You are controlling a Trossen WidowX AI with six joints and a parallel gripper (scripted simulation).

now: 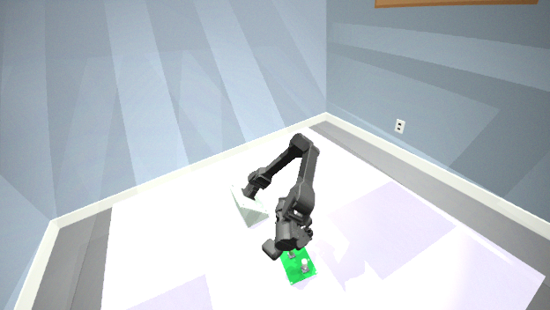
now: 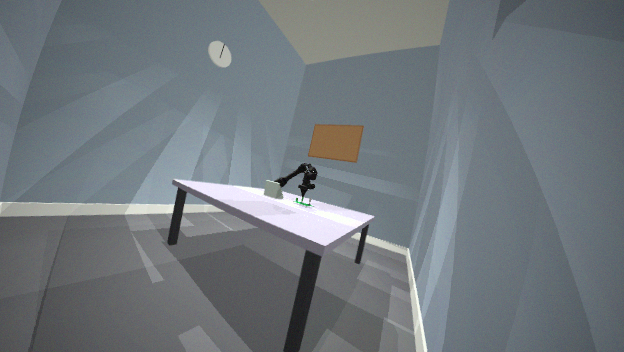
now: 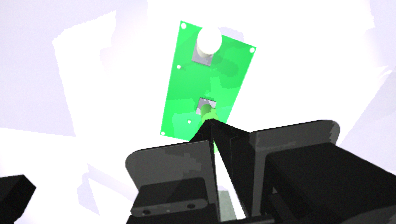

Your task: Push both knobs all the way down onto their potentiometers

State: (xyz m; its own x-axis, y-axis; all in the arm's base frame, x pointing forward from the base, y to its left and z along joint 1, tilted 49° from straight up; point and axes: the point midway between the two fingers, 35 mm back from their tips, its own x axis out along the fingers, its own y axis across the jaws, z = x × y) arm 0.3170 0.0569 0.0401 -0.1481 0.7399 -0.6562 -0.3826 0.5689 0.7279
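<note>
The potentiometer knob is 70 mm ahead of my gripper tip, 20 mm to the left of it and 20 mm below it.
</note>
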